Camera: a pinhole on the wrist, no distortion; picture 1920 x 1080 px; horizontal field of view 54.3 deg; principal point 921.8 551.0 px. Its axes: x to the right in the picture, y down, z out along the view. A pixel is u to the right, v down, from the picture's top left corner.
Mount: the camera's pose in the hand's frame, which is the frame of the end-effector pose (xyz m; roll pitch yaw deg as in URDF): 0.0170 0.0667 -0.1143 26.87 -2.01 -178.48
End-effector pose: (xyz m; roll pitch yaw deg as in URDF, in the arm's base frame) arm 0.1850 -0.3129 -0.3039 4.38 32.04 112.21
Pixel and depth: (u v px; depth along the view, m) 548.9 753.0 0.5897
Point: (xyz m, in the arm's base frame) -0.1816 -0.0655 0.0041
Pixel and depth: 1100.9 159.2 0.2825
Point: -0.0586 -0.3440 -0.1898
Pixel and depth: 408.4 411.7 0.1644
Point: 0.0172 -0.3011 -0.3071
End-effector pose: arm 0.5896 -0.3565 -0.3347 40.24 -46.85 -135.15
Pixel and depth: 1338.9 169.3 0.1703
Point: 0.7490 -0.3639 -0.2597
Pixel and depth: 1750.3 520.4 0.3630
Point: 0.8454 -0.1584 -0.2211
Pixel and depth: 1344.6 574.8 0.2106
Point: 0.7359 -0.3119 -0.2441
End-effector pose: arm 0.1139 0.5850 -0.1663 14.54 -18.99 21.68
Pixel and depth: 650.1 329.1 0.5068
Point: -0.0140 0.8172 0.2307
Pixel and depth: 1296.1 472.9 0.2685
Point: -0.0238 0.7023 -0.0184
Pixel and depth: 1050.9 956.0 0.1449
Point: 0.0726 0.6691 -0.1111
